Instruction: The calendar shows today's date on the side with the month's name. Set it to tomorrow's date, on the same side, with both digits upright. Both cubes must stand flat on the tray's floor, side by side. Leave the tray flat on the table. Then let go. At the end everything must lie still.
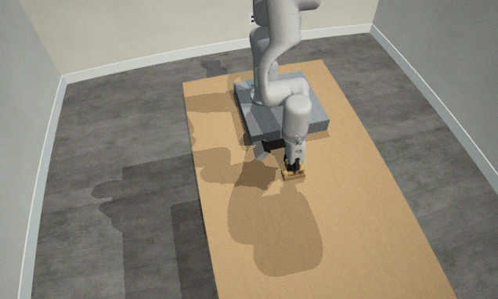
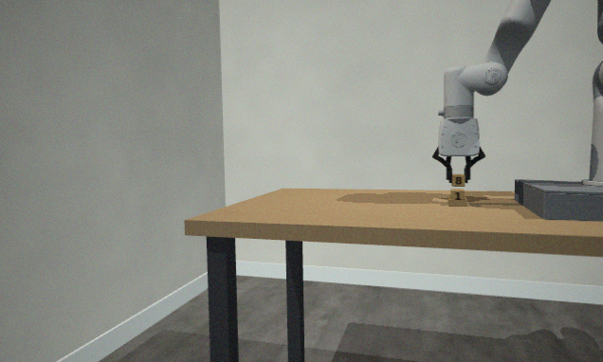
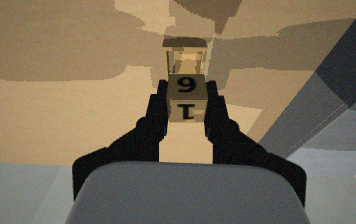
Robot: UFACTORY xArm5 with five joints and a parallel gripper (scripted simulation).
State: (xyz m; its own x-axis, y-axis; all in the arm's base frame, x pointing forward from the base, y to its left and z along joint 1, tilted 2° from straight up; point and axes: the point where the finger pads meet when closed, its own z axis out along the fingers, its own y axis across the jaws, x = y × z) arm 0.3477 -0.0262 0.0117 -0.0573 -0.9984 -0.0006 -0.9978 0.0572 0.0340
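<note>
Right now my hand is 1 cm above the wooden cube. Round my hand: wooden tray (7 cm below, 2 cm to the left).
</note>
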